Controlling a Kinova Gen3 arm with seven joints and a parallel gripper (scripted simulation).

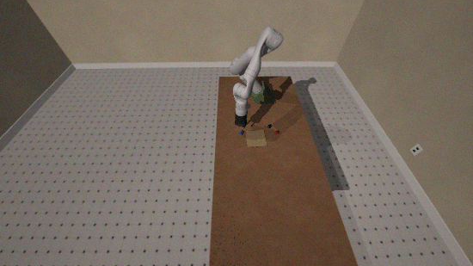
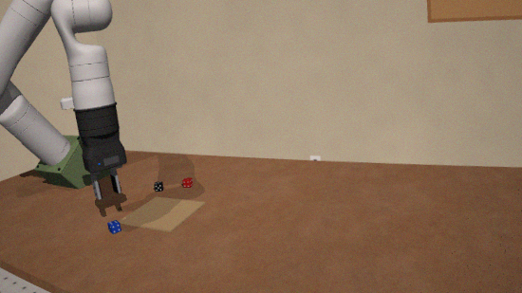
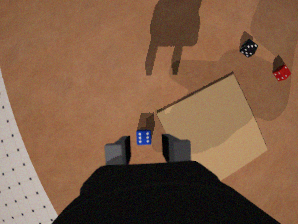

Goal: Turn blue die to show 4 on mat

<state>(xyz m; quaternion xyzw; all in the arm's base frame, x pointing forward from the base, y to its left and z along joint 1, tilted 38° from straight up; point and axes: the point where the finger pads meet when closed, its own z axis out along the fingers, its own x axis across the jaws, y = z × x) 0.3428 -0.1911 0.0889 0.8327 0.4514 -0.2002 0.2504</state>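
Right now the blue die is 90 mm below my hand. Round my hand: red die (40 mm ahead, 260 mm to the left, 90 mm below); tan mat (60 mm ahead, 90 mm to the left, 100 mm below); black die (20 mm behind, 220 mm to the left, 90 mm below).
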